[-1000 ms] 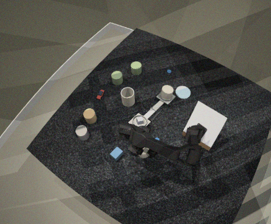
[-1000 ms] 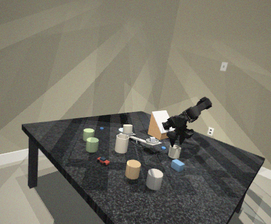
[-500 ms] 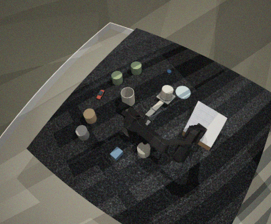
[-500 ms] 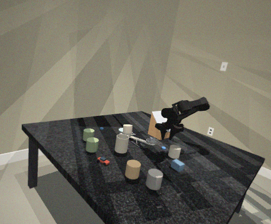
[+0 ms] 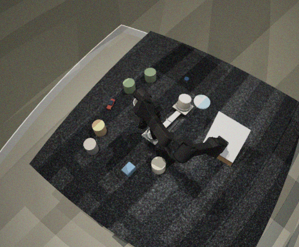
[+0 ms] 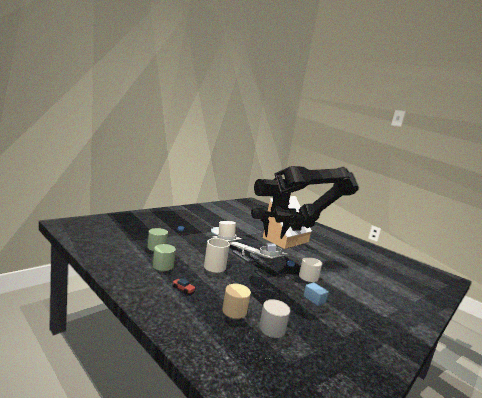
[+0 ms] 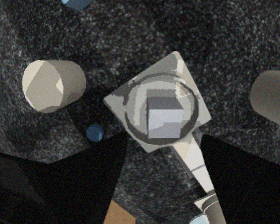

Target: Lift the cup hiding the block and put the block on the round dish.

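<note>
Right now the grey block is 4 cm below my gripper tip. Also, from my gripper tip: blue block: 1 cm behind, 21 cm to the left, 11 cm below; then orange cylinder: 28 cm ahead, 16 cm to the left, 9 cm below; then grey cylinder: 21 cm ahead, 25 cm to the left, 9 cm below.
</note>
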